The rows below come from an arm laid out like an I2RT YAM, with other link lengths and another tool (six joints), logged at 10 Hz.
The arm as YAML. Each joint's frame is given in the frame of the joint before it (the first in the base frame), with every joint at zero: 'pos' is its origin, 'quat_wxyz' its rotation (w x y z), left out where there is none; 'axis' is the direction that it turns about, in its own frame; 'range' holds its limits. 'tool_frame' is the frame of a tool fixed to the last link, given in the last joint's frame.
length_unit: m
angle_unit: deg
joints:
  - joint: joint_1
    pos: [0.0, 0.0, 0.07]
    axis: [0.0, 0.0, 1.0]
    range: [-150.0, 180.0]
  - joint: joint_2
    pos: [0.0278, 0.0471, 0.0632]
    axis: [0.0, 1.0, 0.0]
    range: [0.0, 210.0]
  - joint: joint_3
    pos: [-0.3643, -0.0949, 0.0]
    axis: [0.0, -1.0, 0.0]
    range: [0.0, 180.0]
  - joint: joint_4
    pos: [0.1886, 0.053, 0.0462]
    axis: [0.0, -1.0, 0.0]
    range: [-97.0, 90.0]
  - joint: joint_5
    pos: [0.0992, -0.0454, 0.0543]
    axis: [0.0, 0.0, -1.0]
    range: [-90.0, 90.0]
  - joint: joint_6
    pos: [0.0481, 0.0, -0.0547]
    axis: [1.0, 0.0, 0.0]
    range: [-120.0, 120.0]
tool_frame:
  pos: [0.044, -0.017, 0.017]
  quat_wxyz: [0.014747, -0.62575, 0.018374, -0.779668]
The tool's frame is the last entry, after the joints.
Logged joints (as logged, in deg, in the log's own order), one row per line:
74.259 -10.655 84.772 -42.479 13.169 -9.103
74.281 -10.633 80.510 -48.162 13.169 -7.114
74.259 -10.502 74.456 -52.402 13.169 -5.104
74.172 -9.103 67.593 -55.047 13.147 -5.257
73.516 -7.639 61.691 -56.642 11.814 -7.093
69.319 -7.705 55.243 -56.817 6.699 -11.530
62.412 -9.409 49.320 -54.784 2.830 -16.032
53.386 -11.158 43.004 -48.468 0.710 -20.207
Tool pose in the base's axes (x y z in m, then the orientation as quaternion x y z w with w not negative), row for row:
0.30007 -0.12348 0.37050 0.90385 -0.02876 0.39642 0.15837
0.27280 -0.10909 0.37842 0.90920 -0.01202 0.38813 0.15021
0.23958 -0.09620 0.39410 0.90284 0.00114 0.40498 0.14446
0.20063 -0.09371 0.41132 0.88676 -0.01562 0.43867 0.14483
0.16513 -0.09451 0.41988 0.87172 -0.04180 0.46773 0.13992
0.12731 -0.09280 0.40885 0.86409 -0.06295 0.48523 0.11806
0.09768 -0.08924 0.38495 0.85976 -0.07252 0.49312 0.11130
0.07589 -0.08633 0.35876 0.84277 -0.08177 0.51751 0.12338
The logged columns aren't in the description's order. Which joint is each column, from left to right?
Columns, left to right: joint_3, joint_6, joint_2, joint_4, joint_5, joint_1.
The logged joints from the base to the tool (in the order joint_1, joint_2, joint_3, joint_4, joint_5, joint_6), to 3 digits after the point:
-9.103 84.772 74.259 -42.479 13.169 -10.655
-7.114 80.510 74.281 -48.162 13.169 -10.633
-5.104 74.456 74.259 -52.402 13.169 -10.502
-5.257 67.593 74.172 -55.047 13.147 -9.103
-7.093 61.691 73.516 -56.642 11.814 -7.639
-11.530 55.243 69.319 -56.817 6.699 -7.705
-16.032 49.320 62.412 -54.784 2.830 -9.409
-20.207 43.004 53.386 -48.468 0.710 -11.158

